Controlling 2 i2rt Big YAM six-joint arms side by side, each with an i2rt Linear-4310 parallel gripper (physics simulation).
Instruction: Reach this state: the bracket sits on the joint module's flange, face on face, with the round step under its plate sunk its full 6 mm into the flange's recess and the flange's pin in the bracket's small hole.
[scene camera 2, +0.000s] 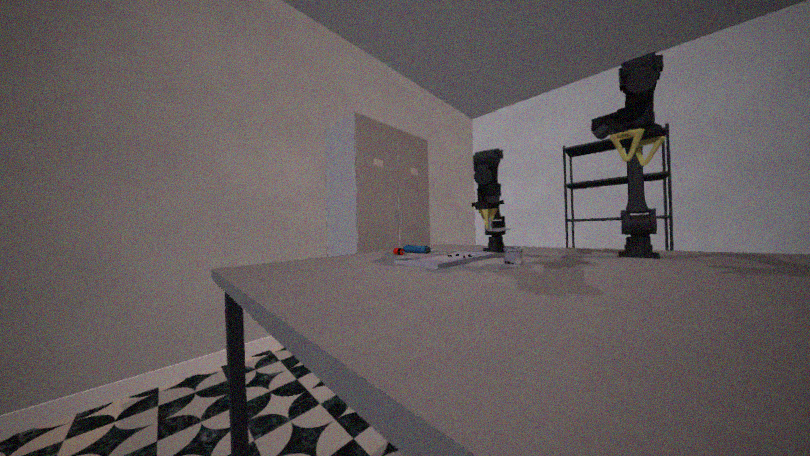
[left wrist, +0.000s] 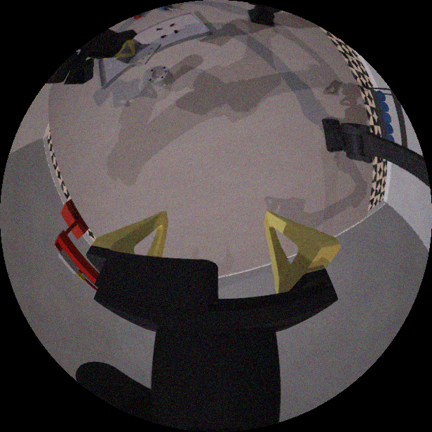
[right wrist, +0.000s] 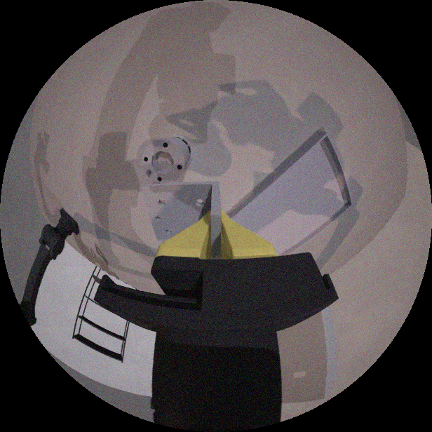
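Where they show: left gripper, fingertip midpoint: (scene camera 2: 636, 163); right gripper, fingertip midpoint: (scene camera 2: 488, 229); left arm's base, link origin: (scene camera 2: 638, 256); right arm's base, link origin: (scene camera 2: 496, 251).
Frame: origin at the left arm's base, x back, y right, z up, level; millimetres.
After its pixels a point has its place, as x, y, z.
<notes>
The grey bracket (scene camera 2: 498, 229) @(-518, 342, 126) (left wrist: 151, 53) (right wrist: 177, 212) is held by its upright wall in my right gripper (right wrist: 215, 215). Its plate, with small holes, sticks out to the left in the right wrist view. The round grey joint module (scene camera 2: 512, 256) @(-516, 297, 34) (left wrist: 159, 75) (right wrist: 164, 161) stands on the table, its flange facing up with dark holes around a central recess. The bracket is above table height and apart from the module; the step under its plate and the flange's pin cannot be made out. My left gripper (scene camera 2: 635, 162) @(-435, -14, 298) (left wrist: 215, 216) is wide open and empty, high above the table.
A shallow light tray (scene camera 2: 436, 263) @(-624, 540, 2) (right wrist: 287, 157) lies beside the module. A blue cylinder (scene camera 2: 416, 249) @(-381, 880, 22) and a red piece (scene camera 2: 398, 250) @(-498, 898, 25) lie behind the tray. A cabinet (scene camera 2: 391, 198) and a shelf rack (scene camera 2: 669, 198) stand in the background.
</notes>
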